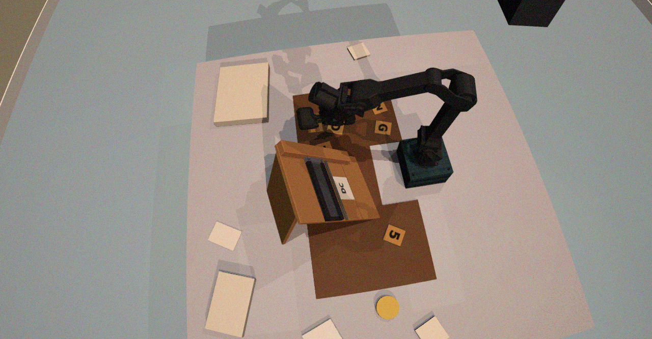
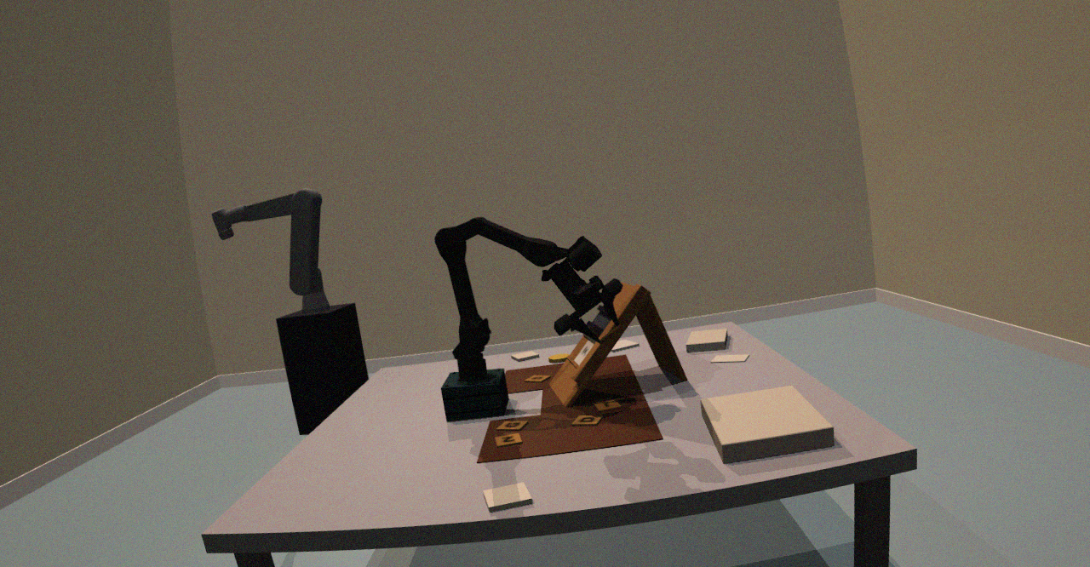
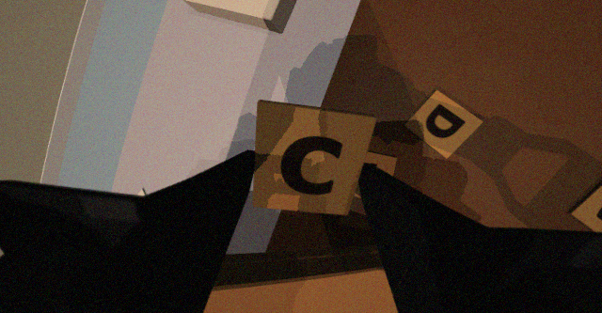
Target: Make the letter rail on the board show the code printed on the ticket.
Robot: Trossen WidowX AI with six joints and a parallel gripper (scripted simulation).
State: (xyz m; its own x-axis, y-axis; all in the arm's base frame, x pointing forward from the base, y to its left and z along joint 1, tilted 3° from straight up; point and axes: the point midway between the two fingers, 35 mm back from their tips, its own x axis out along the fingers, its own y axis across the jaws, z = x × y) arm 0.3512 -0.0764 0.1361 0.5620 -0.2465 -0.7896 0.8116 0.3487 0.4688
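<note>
Now: gripper tip 9 cm past the white ticket, 19 cm to the right of it and 8 cm above it. From my gripper tip the other things lie so: brown mat 17 cm behind, 11 cm to the left, 18 cm below; then cream box 30 cm ahead, 25 cm to the right, 16 cm below.
</note>
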